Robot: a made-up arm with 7 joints. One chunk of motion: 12 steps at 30 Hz.
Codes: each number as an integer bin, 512 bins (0 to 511) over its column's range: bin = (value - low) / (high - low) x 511, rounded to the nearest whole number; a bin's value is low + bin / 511 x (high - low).
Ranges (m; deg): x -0.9..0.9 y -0.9..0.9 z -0.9..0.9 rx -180..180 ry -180..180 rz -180..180
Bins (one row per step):
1: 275 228 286 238 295 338
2: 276 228 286 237 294 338
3: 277 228 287 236 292 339
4: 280 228 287 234 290 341
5: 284 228 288 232 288 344
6: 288 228 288 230 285 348
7: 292 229 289 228 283 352
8: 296 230 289 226 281 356
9: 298 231 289 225 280 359
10: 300 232 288 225 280 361
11: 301 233 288 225 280 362
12: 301 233 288 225 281 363
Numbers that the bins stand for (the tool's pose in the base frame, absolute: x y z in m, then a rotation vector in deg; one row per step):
1: 0.0687 -0.0969 0.1074 -12.33 27.83 58.12
2: 0.0722 -0.0969 0.1074 -13.03 27.12 58.12
3: 0.0757 -0.0969 0.1110 -13.74 25.71 58.83
4: 0.0863 -0.0969 0.1110 -15.15 24.31 60.23
5: 0.1004 -0.0969 0.1145 -16.56 22.90 62.35
6: 0.1145 -0.0969 0.1145 -17.96 20.78 65.17
7: 0.1286 -0.0933 0.1180 -19.37 19.37 67.98
8: 0.1427 -0.0898 0.1180 -20.78 17.96 70.80
9: 0.1497 -0.0863 0.1180 -21.49 17.26 72.92
10: 0.1568 -0.0828 0.1145 -21.49 17.26 74.32
11: 0.1603 -0.0793 0.1145 -21.49 17.26 75.03
12: 0.1603 -0.0793 0.1145 -21.49 17.96 75.73

